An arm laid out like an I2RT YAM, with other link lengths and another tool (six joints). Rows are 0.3 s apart.
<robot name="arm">
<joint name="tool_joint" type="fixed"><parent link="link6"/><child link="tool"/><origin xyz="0.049 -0.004 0.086" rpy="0 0.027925 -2.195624"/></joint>
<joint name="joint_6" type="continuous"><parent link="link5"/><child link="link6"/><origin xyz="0.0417 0 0.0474" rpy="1.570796 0 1.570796"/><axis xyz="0 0 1"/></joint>
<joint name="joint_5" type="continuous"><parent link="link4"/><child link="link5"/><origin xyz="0.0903 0.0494 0.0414" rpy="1.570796 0 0"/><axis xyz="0 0 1"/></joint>
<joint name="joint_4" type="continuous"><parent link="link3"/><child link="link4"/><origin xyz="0.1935 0.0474 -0.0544" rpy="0 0 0"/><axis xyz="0 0 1"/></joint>
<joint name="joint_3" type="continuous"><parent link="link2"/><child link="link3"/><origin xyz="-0.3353 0 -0.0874" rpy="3.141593 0 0"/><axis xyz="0 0 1"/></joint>
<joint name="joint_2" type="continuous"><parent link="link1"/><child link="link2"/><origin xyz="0.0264 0.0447 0.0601" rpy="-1.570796 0 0"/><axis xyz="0 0 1"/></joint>
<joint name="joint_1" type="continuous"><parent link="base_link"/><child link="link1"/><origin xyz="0 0 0.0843" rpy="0 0 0"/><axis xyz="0 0 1"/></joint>
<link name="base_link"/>
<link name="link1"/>
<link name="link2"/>
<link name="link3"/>
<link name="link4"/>
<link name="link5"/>
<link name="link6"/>
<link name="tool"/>
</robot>
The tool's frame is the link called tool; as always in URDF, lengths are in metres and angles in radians. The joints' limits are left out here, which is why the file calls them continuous.
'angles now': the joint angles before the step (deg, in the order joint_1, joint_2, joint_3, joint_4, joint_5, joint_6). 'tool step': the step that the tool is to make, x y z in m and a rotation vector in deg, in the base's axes. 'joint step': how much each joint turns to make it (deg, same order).
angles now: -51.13, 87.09, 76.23, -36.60, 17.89, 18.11
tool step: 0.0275, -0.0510, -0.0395, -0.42, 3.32, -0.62
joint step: -0.98, 10.95, -0.01, 9.97, 1.88, -2.31
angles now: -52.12, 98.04, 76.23, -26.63, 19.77, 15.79
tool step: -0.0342, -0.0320, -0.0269, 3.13, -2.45, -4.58
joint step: -7.87, 4.20, -0.01, 2.98, -5.01, -0.01
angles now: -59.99, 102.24, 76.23, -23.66, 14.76, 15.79
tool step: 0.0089, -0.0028, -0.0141, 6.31, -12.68, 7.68
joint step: -4.48, 0.00, -0.02, 0.35, -18.66, -0.03
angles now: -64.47, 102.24, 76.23, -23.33, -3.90, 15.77
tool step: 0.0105, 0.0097, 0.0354, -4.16, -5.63, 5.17
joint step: 0.02, -4.82, 0.03, 1.17, -5.93, -1.46
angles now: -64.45, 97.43, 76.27, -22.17, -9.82, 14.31
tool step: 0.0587, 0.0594, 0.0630, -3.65, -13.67, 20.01
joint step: 5.17, -9.38, 0.00, -0.09, -18.03, -1.31
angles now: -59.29, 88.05, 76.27, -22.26, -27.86, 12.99
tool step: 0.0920, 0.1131, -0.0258, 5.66, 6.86, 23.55
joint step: 21.31, -0.83, -0.02, -10.89, -0.89, -2.86
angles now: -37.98, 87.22, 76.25, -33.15, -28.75, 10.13
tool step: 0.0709, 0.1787, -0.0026, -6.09, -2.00, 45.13
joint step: 27.11, -0.01, -0.01, -6.57, -8.92, -19.62
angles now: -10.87, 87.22, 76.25, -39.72, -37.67, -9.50
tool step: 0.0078, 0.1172, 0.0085, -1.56, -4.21, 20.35
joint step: 18.42, 0.00, 0.01, 2.36, -0.17, -3.04
